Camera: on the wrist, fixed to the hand. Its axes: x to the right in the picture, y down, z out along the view.
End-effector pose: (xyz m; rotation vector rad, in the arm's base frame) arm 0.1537 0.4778 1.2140 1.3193 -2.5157 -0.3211
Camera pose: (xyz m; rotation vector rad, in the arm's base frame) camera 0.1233 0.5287 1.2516 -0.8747 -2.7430 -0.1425
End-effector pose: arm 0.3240 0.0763 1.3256 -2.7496 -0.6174 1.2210
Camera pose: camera 0.3484 0.0121 1.3400 1.9751 -1.2357 -0.9711
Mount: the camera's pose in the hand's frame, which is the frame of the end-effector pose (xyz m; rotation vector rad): -0.0202 0.0637 -0.0213 -0.0870 -0.1696 1.5559
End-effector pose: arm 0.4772 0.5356 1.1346 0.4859 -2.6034 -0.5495
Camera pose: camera 0.4889 0.5924 1.1740 -1.5368 -2.1961 -0.1070
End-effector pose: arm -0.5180 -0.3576 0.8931 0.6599 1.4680 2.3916
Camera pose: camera -0.5102 -0.4121 0.9366 -1.4232 -0.3891 -1.6797
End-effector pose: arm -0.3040 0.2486 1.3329 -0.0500 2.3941 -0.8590
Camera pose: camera -0.2889 0.3156 1.3188 1.4028 1.5468 0.0347
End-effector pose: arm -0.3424 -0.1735 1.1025 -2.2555 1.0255 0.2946
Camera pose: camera -0.4042 -0.2064 1.0987 -0.9747 2.4462 1.1037
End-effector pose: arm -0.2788 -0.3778 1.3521 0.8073 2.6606 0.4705
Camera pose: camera -0.2410 -0.3440 1.4006 2.5691 1.3246 0.7290
